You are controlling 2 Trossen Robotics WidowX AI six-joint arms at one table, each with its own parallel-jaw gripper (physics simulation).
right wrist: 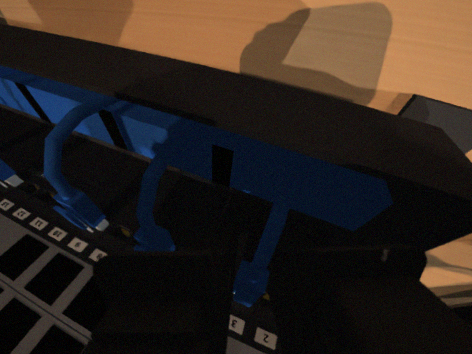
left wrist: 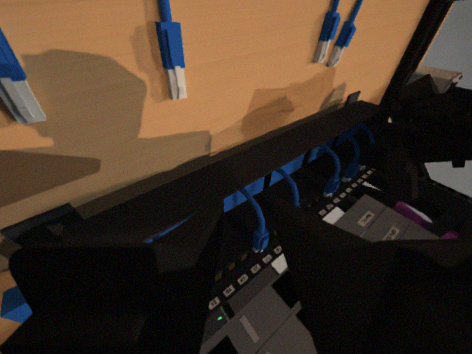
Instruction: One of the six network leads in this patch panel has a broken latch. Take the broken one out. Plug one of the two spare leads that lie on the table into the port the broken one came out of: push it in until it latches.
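Places are measured from the left arm's base along level axes (x back, y left, z down), in metres.
Where they show: left gripper, fingertip midpoint: point(left wrist: 248, 206); right gripper, fingertip midpoint: point(right wrist: 244, 212) point(left wrist: 339, 152).
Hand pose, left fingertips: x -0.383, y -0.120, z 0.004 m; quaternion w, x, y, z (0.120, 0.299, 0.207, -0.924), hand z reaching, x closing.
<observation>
Each offset is from my left fingertips to the centre of the thing. "spot": to the spot under its first point. Level surfaces: height alone.
The patch panel @[dx -0.100, dy -0.140, dz +0.002 m] point(left wrist: 235, 281) point(right wrist: 67, 241) runs diagonally across both views, with blue leads in its ports. My right gripper point(right wrist: 244, 212) is shut on the plug of a blue lead @[spot: dx -0.271, dy -0.128, dz +0.015 m] point(right wrist: 251, 284), above labels 3 and 2. Other plugged leads @[dx -0.223, dy -0.104, dz +0.047 m] point(right wrist: 154, 237) @[spot: dx -0.172, dy -0.121, dz +0.016 m] point(right wrist: 82, 207) stand to its left. My left gripper point(left wrist: 248, 206) is open, its fingers on either side of a plugged lead @[spot: dx -0.021, dy -0.097, dz +0.013 m] point(left wrist: 260, 239) without gripping it. Spare lead ends point(left wrist: 171, 45) point(left wrist: 11, 65) point(left wrist: 328, 27) point(left wrist: 346, 35) lie on the table. Which latch is broken cannot be made out.
A long black bar point(left wrist: 175, 185) point(right wrist: 300, 107) runs behind the ports, between them and the wooden table @[dz +0.104 m] point(left wrist: 225, 50) point(right wrist: 200, 30). Grey equipment @[spot: dx +0.007, dy -0.210, dz -0.025 m] point(left wrist: 265, 310) point(right wrist: 20, 285) stands in front of the port labels. Dark robot parts point(left wrist: 425, 125) show at the right of the left wrist view.
</observation>
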